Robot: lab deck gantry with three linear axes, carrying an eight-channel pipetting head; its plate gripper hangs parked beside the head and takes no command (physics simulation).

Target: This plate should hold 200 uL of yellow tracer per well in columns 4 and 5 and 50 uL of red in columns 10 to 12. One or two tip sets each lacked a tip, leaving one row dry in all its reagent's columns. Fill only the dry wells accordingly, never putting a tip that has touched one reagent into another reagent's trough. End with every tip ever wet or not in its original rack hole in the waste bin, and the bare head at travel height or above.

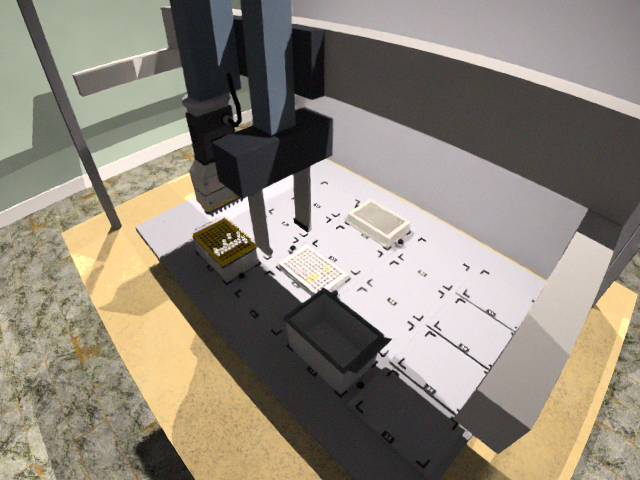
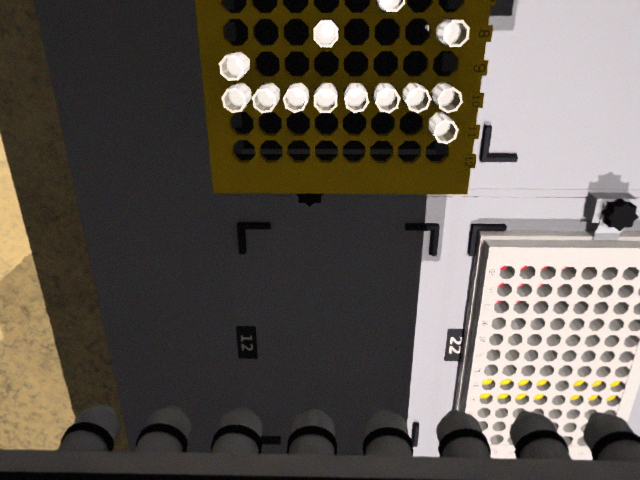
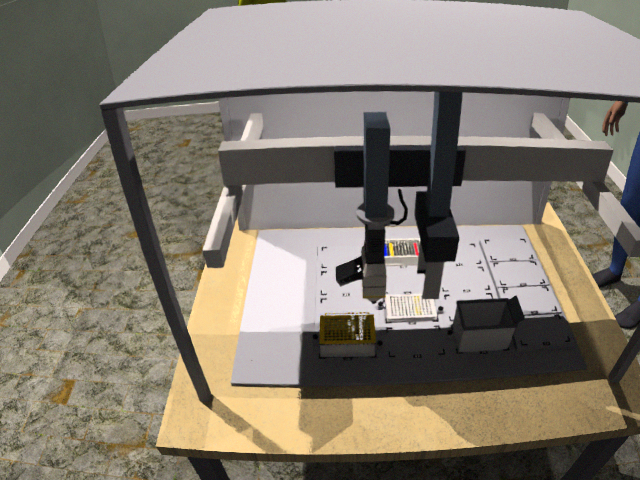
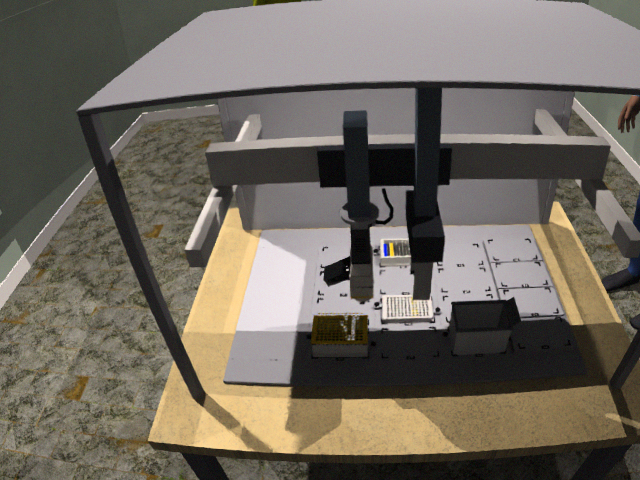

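The eight-channel head (image 1: pixel 219 198) (image 3: pixel 374 281) (image 4: pixel 361 281) hangs above and behind the tip rack (image 1: pixel 227 266) (image 2: pixel 336 180) (image 3: pixel 346 349) (image 4: pixel 338 349); its nozzles (image 2: pixel 311 434) are bare. The rack holds a full line of tips at 10 and single tips around 7, 8, 9 and 11. In the plate (image 1: pixel 311 268) (image 2: pixel 563 254) (image 3: pixel 410 307) (image 4: pixel 407 308), two yellow columns share one dry well, fifth from the left; faint red shows in some wells of the far columns. The parked gripper (image 1: pixel 284 240) is open and empty. The trough block (image 1: pixel 379 222) (image 3: pixel 403 259) shows blue, yellow and red.
The grey waste bin (image 1: pixel 310 346) (image 3: pixel 485 338) (image 4: pixel 478 341) stands right of the rack and plate. A tilted black block (image 3: pixel 350 271) (image 4: pixel 337 271) is beside the head. Clamp knobs (image 2: pixel 619 214) stand at the labware edges. The gantry beam (image 3: pixel 527 162) (image 4: pixel 527 160) crosses behind.
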